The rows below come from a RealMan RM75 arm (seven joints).
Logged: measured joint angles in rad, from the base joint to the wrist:
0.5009 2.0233 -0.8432 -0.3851 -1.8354 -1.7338 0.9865
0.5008 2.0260 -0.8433 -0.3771 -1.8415 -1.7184 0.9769
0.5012 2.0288 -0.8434 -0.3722 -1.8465 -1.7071 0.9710
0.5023 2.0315 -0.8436 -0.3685 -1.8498 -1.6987 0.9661
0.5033 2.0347 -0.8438 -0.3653 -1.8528 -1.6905 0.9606
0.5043 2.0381 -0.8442 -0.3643 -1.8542 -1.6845 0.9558
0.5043 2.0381 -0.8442 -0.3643 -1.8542 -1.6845 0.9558
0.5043 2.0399 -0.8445 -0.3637 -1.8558 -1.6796 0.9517
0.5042 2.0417 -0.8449 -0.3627 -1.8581 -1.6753 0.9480
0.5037 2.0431 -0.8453 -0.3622 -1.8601 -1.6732 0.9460
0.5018 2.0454 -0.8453 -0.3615 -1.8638 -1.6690 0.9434
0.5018 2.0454 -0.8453 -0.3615 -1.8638 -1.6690 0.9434
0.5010 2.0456 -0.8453 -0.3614 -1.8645 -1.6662 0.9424
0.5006 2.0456 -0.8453 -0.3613 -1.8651 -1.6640 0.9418
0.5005 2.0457 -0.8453 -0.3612 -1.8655 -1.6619 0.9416
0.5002 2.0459 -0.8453 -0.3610 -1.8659 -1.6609 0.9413
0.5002 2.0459 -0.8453 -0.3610 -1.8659 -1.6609 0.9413
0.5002 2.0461 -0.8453 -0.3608 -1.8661 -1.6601 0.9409
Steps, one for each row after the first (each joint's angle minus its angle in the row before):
-0.0001 0.0027 -0.0001 0.0080 -0.0061 0.0154 -0.0096
0.0004 0.0028 -0.0001 0.0049 -0.0050 0.0113 -0.0059
0.0011 0.0027 -0.0002 0.0037 -0.0033 0.0084 -0.0049
0.0010 0.0032 -0.0002 0.0032 -0.0030 0.0082 -0.0055
0.0010 0.0034 -0.0004 0.0010 -0.0014 0.0060 -0.0048
0.0000 0.0000 0.0000 0.0000 0.0000 0.0000 0.0000
0.0000 0.0018 -0.0003 0.0006 -0.0016 0.0049 -0.0041
-0.0001 0.0018 -0.0004 0.0010 -0.0023 0.0043 -0.0037
-0.0005 0.0014 -0.0004 0.0005 -0.0020 0.0021 -0.0020
-0.0019 0.0023 0.0000 0.0007 -0.0037 0.0042 -0.0026
0.0000 0.0000 0.0000 0.0000 0.0000 0.0000 0.0000
-0.0008 0.0002 0.0000 0.0001 -0.0007 0.0028 -0.0010
-0.0004 0.0000 0.0000 0.0001 -0.0006 0.0022 -0.0006
-0.0001 0.0001 0.0000 0.0001 -0.0004 0.0021 -0.0002
-0.0003 0.0002 0.0000 0.0002 -0.0004 0.0010 -0.0003
0.0000 0.0000 0.0000 0.0000 0.0000 0.0000 0.0000
0.0000 0.0002 0.0000 0.0002 -0.0002 0.0008 -0.0004

